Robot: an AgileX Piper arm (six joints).
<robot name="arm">
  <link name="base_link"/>
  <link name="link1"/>
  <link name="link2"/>
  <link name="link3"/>
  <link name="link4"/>
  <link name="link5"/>
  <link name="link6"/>
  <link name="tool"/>
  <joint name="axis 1" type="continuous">
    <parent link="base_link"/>
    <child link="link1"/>
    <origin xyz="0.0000 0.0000 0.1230" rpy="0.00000 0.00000 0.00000"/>
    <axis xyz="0 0 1"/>
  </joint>
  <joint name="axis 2" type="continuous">
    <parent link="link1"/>
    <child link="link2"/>
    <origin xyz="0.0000 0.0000 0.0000" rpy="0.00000 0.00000 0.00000"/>
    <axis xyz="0 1 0"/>
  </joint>
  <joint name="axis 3" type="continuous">
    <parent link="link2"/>
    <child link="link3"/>
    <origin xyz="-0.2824 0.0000 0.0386" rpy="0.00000 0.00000 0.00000"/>
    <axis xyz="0 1 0"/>
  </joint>
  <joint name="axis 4" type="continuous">
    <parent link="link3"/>
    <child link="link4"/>
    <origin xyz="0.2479 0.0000 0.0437" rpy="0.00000 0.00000 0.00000"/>
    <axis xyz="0.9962 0 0.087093"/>
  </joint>
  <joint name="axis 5" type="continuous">
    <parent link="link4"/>
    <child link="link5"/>
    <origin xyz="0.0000 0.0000 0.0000" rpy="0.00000 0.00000 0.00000"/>
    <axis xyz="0 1 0"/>
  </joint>
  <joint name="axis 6" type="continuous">
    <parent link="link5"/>
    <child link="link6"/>
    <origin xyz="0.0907 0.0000 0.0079" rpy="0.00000 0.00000 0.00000"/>
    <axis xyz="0.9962 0 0.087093"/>
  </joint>
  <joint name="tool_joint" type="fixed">
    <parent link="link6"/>
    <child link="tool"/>
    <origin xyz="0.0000 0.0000 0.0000" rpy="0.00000 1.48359 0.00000"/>
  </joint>
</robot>
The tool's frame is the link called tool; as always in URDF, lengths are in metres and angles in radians. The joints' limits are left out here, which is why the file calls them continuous.
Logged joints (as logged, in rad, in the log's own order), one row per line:
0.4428 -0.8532 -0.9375 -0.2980 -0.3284 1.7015
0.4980 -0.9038 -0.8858 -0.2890 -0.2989 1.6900
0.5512 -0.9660 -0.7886 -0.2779 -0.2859 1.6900
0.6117 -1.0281 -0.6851 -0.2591 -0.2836 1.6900
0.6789 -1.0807 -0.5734 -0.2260 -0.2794 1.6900
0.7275 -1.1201 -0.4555 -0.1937 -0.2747 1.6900
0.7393 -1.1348 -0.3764 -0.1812 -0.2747 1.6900
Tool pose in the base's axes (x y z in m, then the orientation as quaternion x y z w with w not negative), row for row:
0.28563 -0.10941 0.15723 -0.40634 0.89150 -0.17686 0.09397
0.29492 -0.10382 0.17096 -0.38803 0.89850 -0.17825 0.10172
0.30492 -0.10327 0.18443 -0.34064 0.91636 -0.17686 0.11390
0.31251 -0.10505 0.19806 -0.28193 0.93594 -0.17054 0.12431
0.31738 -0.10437 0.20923 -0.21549 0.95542 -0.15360 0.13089
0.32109 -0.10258 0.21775 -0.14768 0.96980 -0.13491 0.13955
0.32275 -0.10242 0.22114 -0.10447 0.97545 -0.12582 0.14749
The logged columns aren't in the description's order. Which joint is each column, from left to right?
Columns, left to right: axis 5, axis 3, axis 6, axis 4, axis 1, axis 2.
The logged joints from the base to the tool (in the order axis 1, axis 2, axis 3, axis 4, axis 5, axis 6), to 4 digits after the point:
-0.3284 1.7015 -0.8532 -0.2980 0.4428 -0.9375
-0.2989 1.6900 -0.9038 -0.2890 0.4980 -0.8858
-0.2859 1.6900 -0.9660 -0.2779 0.5512 -0.7886
-0.2836 1.6900 -1.0281 -0.2591 0.6117 -0.6851
-0.2794 1.6900 -1.0807 -0.2260 0.6789 -0.5734
-0.2747 1.6900 -1.1201 -0.1937 0.7275 -0.4555
-0.2747 1.6900 -1.1348 -0.1812 0.7393 -0.3764

